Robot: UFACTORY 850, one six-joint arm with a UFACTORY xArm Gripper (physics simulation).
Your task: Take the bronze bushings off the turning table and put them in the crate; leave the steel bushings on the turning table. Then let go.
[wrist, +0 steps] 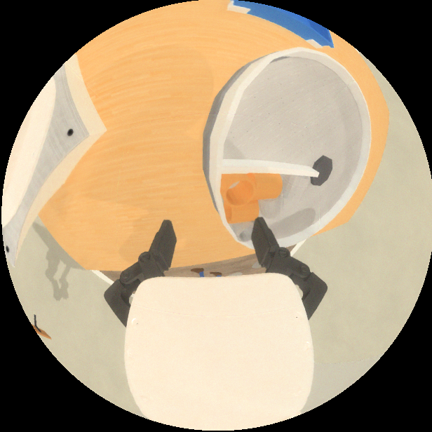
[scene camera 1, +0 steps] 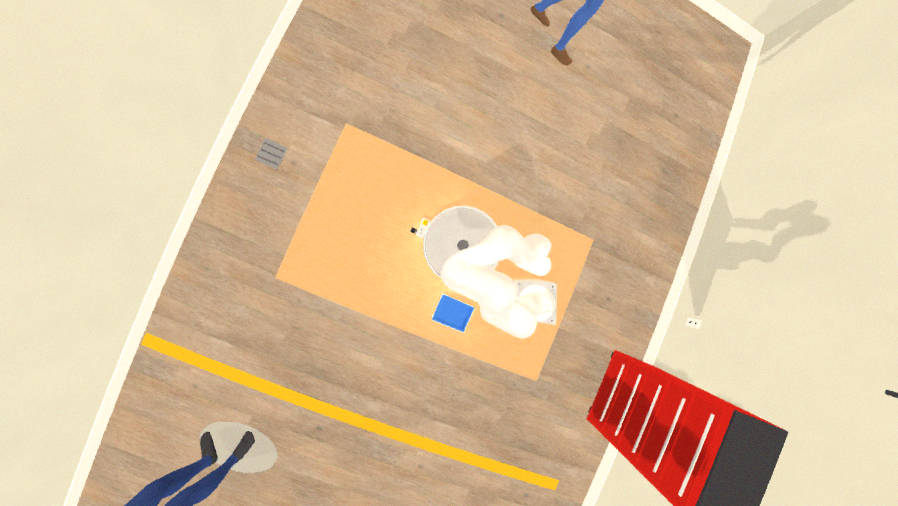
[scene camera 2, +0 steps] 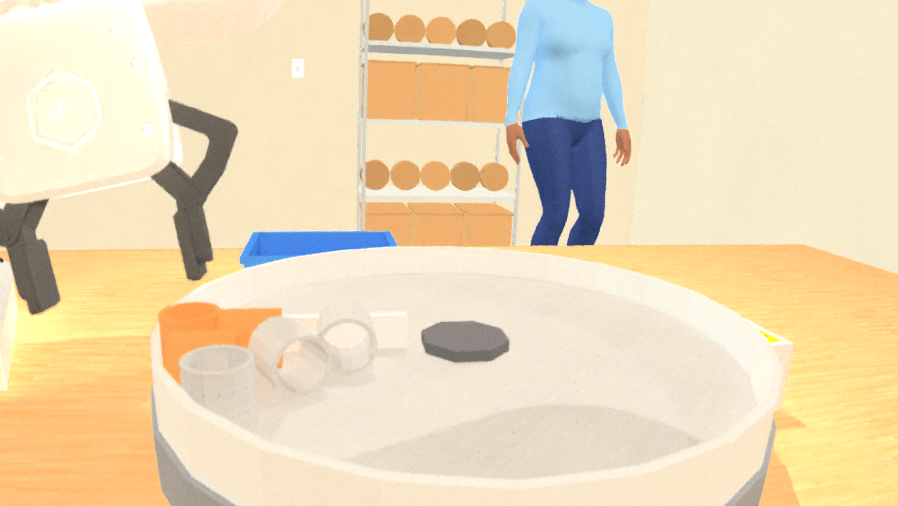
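Note:
The turning table (scene camera 1: pixel 439 242) (scene camera 2: pixel 314 474) (wrist: pixel 218 145) is a round, rimmed, light grey tray. Orange bronze bushings lie close together by its rim: one upright (scene camera 2: pixel 188 330) (wrist: pixel 240 193), one on its side (wrist: pixel 268 186) and another (wrist: pixel 243 212) beside them. Pale steel bushings are next to them: one upright (scene camera 2: pixel 218 386), two on their sides (scene camera 2: pixel 289 355) (scene camera 2: pixel 346 343). In the wrist view they are partly hidden. The blue crate (scene camera 1: pixel 453 313) (scene camera 2: pixel 320 242) (wrist: pixel 300 19) stands beyond the turning table in scene camera 2. My gripper (scene camera 2: pixel 119 293) (wrist: pixel 213 228) is open and empty, above and beside the bushings' side of the rim.
A white bar (scene camera 2: pixel 393 330) (wrist: pixel 270 165) runs from the rim to the dark hub (scene camera 1: pixel 462 245) (scene camera 2: pixel 465 340) (wrist: pixel 321 170), beside the bronze bushings. A small white box with a yellow top (scene camera 1: pixel 423 226) sits at the rim's outside. The arm (scene camera 1: pixel 483 282) reaches over part of the turning table.

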